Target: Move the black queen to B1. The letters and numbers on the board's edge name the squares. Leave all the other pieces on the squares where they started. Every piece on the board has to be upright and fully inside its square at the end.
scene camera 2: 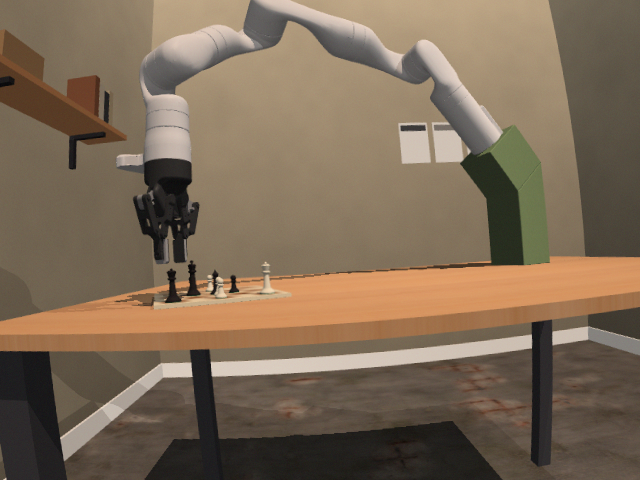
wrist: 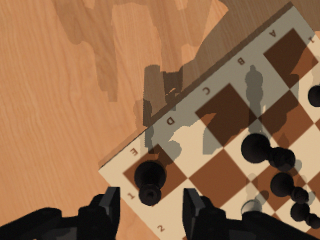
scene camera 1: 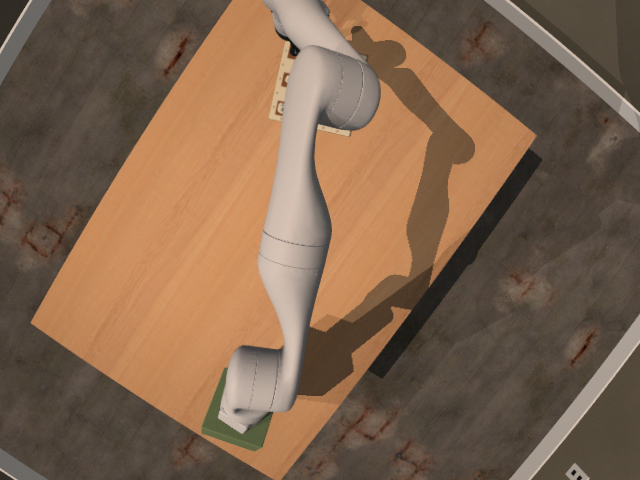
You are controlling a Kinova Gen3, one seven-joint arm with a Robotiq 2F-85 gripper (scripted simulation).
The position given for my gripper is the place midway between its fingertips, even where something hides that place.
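Observation:
There is a chessboard here, and I see it at (scene camera 2: 245, 294), at (scene camera 1: 287, 60) and at (wrist: 261, 89). A tall black piece (wrist: 255, 147) is in sight as well. As for my gripper (scene camera 2: 171, 263), the wrist view shows it too, and there my gripper is at (wrist: 151, 203).

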